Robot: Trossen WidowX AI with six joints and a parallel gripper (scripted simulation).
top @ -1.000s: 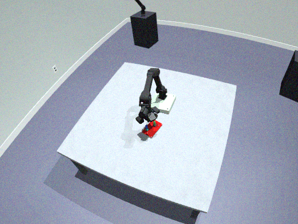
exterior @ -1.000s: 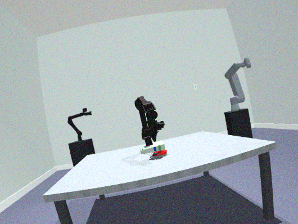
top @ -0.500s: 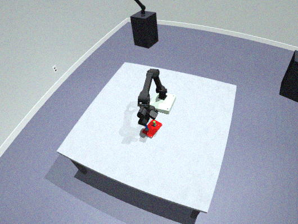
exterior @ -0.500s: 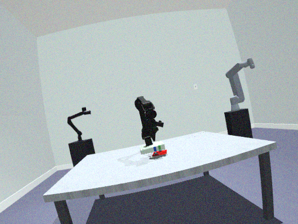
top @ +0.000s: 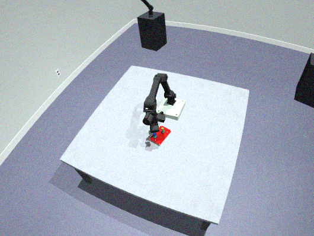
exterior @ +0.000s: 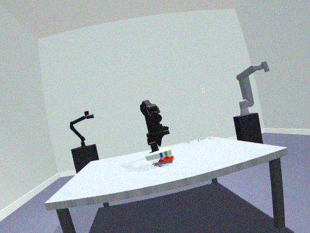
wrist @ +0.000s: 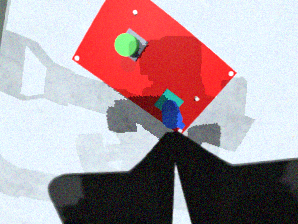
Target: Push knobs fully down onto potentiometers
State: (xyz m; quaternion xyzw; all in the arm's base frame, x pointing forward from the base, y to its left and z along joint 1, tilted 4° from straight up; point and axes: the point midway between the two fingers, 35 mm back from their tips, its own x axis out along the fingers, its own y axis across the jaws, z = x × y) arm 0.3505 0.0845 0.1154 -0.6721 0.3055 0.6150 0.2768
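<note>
Now: the blue knob 60 mm below my gripper tip and 10 mm ahead of it. The rest, counted from my gripper tip: green knob: 70 mm below, 60 mm behind, 30 mm to the left.
</note>
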